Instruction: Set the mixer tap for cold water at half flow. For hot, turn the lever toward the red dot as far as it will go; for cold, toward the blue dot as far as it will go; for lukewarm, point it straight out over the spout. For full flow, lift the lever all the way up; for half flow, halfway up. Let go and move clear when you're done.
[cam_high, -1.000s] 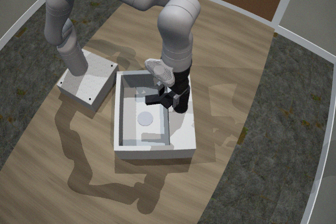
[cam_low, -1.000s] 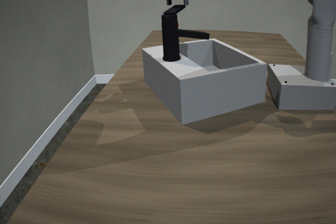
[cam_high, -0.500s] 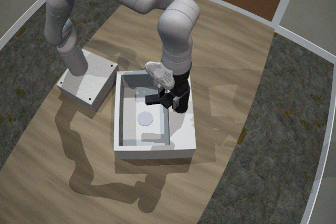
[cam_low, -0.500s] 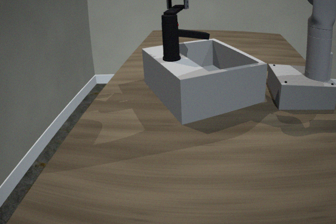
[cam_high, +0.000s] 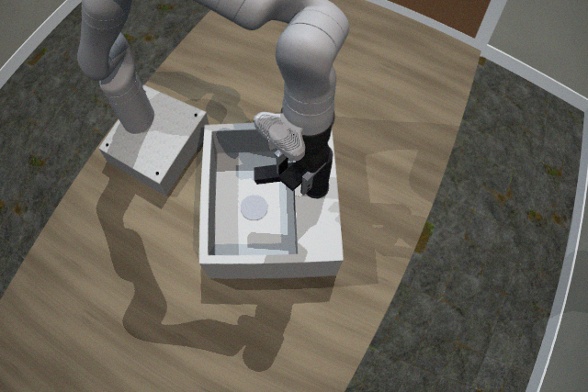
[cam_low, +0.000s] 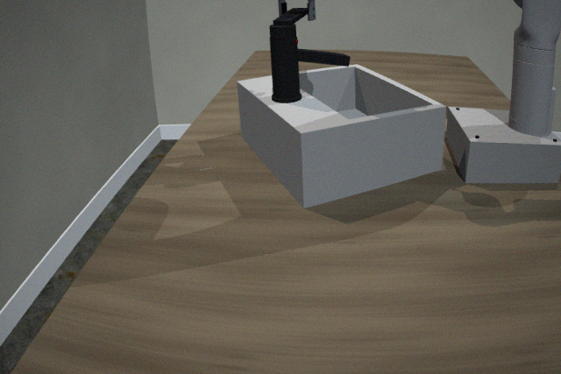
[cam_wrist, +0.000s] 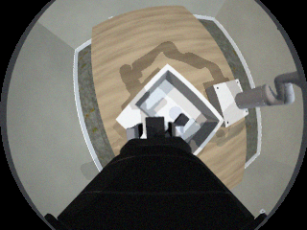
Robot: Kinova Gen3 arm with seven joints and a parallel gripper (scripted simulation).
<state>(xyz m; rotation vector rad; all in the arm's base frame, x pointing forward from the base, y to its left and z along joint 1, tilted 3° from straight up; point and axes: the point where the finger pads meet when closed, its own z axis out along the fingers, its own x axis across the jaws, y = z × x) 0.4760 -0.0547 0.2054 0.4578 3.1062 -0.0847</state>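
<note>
Now: hand 1 cm short of the black lever, 2 cm to the right of it and 1 cm above it. The rest, counted from my hand: black mixer tap 5 cm to the left, 5 cm below; then white sink 8 cm behind, 1 cm to the left, 25 cm below.
</note>
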